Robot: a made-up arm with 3 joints. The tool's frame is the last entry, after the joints.
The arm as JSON. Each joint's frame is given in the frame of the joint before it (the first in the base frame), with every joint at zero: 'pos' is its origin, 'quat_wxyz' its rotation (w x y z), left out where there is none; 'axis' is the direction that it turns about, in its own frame. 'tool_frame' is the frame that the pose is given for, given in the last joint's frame.
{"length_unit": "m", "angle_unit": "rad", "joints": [
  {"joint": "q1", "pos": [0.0, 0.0, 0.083], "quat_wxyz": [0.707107, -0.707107, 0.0, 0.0], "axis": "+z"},
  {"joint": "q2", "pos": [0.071, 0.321, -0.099], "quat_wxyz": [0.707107, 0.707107, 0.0, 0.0], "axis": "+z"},
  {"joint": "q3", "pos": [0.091, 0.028, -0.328], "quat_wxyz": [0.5, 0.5, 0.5, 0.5], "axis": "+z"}
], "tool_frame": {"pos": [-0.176, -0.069, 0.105], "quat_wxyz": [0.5, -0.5, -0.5, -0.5]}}
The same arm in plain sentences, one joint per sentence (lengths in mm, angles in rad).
The arm has three revolute joints in a row. What follows holds with every joint at zero, and every direction is one of the base frame's.
Joint 1 lies 83 mm along +z from the base frame's origin and turns about +y.
Joint 2 lies 71 mm along +x and 99 mm along -y and 321 mm along -z from joint 1 and turns about +z.
Joint 3 lies 91 mm along +x and 28 mm along +y and 328 mm along -z from joint 2 and turns about +x.
The tool frame, which is the frame that the pose is given for, lies 105 mm along +x and 176 mm along -y and 69 mm along -z from joint 3; its axes are parallel to the base frame's.

